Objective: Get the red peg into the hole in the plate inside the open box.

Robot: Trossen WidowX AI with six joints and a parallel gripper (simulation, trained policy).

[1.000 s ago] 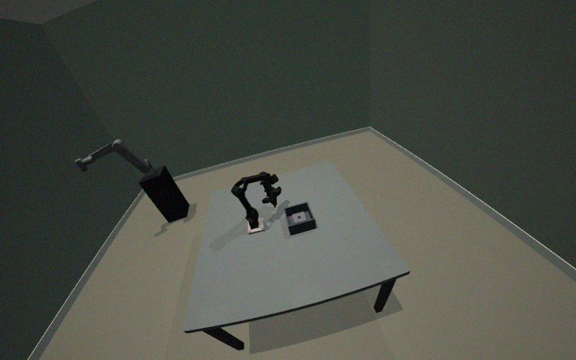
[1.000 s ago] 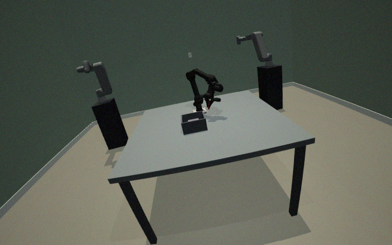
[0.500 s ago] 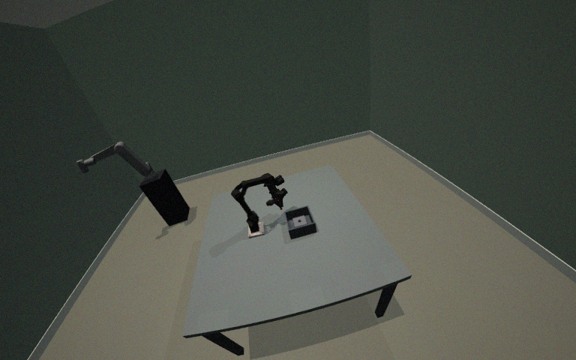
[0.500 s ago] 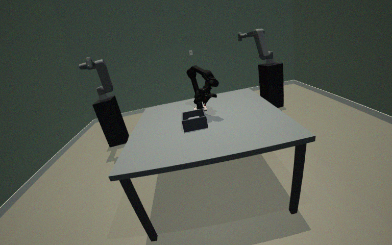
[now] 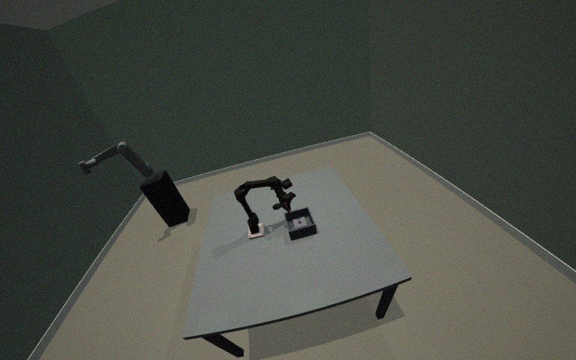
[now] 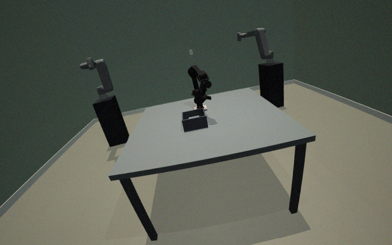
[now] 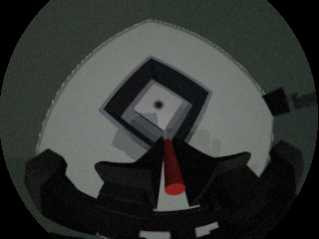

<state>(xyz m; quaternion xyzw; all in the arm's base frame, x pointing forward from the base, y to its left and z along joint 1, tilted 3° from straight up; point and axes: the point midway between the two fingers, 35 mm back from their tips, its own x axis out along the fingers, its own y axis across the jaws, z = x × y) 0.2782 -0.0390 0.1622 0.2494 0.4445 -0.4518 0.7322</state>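
Right now my gripper tip is 4 cm short of the dark box, 6 cm to the left of it and 11 cm above it. Round my gripper tip: red peg: 1 cm behind, 2 cm to the left, 2 cm above.
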